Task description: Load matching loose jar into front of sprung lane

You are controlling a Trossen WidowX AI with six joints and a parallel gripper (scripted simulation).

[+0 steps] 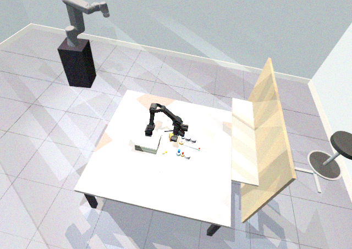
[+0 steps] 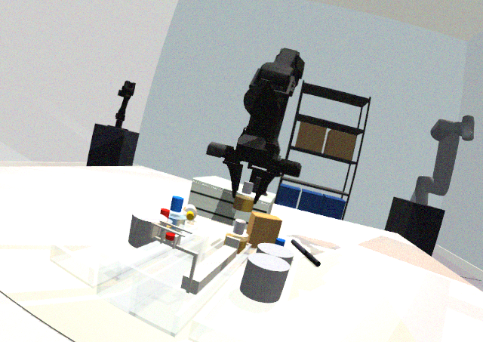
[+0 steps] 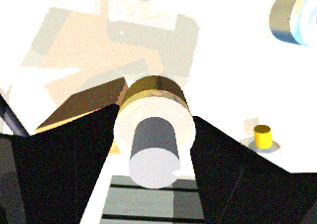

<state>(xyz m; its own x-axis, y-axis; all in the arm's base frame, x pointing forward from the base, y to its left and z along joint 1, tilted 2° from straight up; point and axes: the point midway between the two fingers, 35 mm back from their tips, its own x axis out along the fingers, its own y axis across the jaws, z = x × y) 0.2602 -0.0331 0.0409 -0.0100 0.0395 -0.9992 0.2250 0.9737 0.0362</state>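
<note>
The tan box lies 30 mm behind my gripper tip, 60 mm to the left of it and 60 mm below it. Also, from my gripper tip: black rod: 40 mm behind, 160 mm to the left, 90 mm below.
</note>
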